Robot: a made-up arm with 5 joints.
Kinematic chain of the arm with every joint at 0, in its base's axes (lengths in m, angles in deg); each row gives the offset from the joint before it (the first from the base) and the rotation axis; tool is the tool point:
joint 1: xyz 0 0 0.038 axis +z
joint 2: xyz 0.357 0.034 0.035 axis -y
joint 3: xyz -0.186 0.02 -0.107 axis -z
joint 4: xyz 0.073 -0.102 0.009 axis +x
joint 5: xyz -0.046 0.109 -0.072 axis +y
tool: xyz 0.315 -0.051 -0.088
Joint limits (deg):
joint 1: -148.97..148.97
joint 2: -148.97..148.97
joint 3: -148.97..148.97
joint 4: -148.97..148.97
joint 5: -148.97..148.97
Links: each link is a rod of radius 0.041 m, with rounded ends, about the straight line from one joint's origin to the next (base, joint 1, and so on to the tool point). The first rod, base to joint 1, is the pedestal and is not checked.
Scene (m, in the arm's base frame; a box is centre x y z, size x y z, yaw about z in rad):
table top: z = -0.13
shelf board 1: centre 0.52 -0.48 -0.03 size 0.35 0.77 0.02 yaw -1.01
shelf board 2: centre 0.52 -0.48 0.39 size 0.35 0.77 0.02 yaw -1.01
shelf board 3: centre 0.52 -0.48 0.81 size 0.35 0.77 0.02 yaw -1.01
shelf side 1: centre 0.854 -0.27 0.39 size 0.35 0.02 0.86 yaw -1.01
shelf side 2: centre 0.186 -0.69 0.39 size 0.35 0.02 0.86 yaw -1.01
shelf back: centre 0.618 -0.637 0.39 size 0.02 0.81 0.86 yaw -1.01
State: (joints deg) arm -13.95 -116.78 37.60 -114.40 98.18
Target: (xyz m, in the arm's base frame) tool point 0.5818 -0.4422 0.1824
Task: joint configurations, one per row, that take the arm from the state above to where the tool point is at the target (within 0.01 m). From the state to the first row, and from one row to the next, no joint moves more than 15 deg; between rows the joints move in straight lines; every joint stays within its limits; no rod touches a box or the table.
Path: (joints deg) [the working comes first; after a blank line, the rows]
Joints at the target: -6.32 -132.26 10.64 -132.14 78.41
Straight joint move there: touches shelf board 2.

1: -1.00 -108.95 36.12 -121.31 89.06
2: 11.94 -101.13 34.64 -128.23 79.95
3: 24.89 -93.30 33.16 -135.14 70.83
4: 37.83 -85.48 31.68 -142.06 61.72
5: 50.78 -77.65 30.19 -148.97 52.60
6: 36.50 -91.30 25.31 -144.76 59.05
7: 22.23 -104.95 20.42 -140.56 65.50
8: 7.96 -118.61 15.53 -136.35 71.95
9: -6.32 -132.26 10.64 -132.14 78.41

